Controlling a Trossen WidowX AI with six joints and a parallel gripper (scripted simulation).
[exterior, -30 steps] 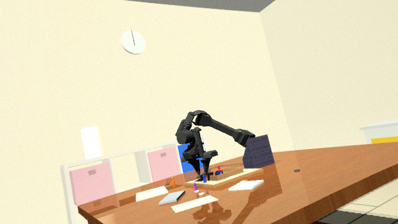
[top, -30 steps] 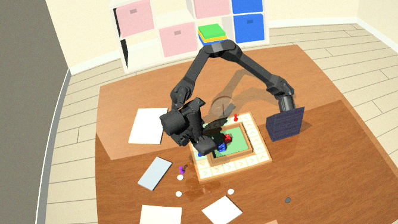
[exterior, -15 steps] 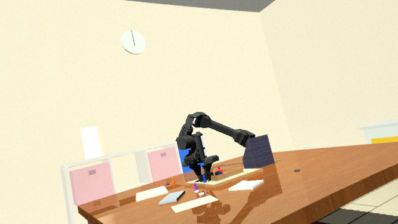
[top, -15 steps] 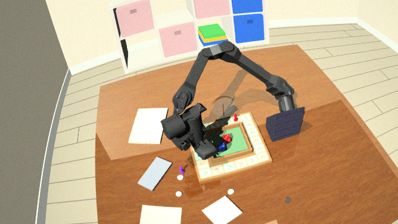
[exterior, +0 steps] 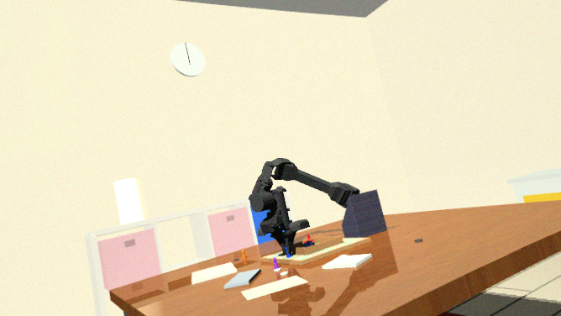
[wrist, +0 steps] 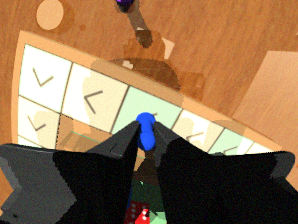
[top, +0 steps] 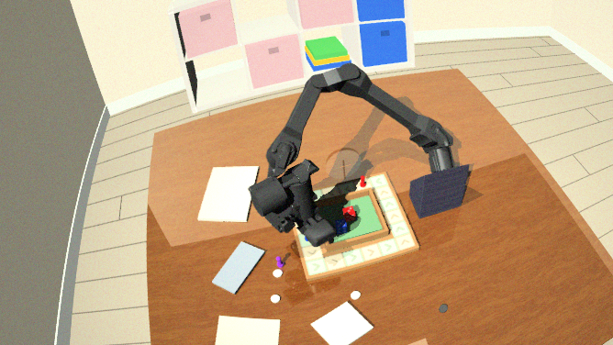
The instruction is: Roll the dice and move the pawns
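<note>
Right now the purple pawn is 9 cm ahead of my gripper tip, 4 cm to the left of it and 1 cm below it. Also, from my gripper tip: green tray: 12 cm behind, 1 cm to the right, 2 cm below; then grey card: 19 cm ahead, 2 cm to the left, 2 cm below; then blue pawn: 1 cm above.
</note>
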